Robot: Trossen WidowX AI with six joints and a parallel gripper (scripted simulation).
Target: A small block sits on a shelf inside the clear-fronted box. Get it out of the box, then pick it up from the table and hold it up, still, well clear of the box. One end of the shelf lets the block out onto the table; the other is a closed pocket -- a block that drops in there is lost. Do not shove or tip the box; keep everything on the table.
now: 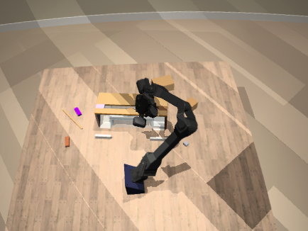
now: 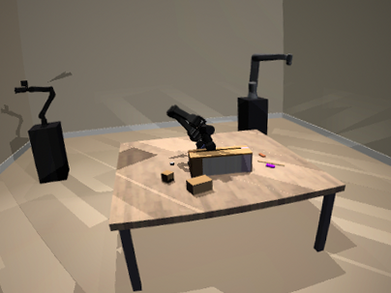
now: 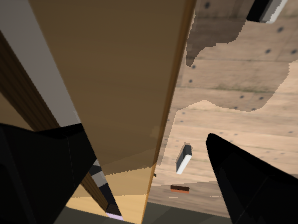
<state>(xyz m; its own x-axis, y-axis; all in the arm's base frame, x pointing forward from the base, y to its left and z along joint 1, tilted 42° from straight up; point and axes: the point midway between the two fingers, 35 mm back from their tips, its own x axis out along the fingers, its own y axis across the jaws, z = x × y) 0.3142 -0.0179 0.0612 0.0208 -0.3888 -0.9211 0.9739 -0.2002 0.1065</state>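
Now: gripper tip 50 mm short of the small tan block and 20 mm to the right of it. Also, from my gripper tip: purple piece 330 mm to the left, 170 mm ahead, 80 mm below; box 40 mm ahead, 20 mm to the left, 20 mm below; grey cube 240 mm to the right, 150 mm behind, 80 mm below.
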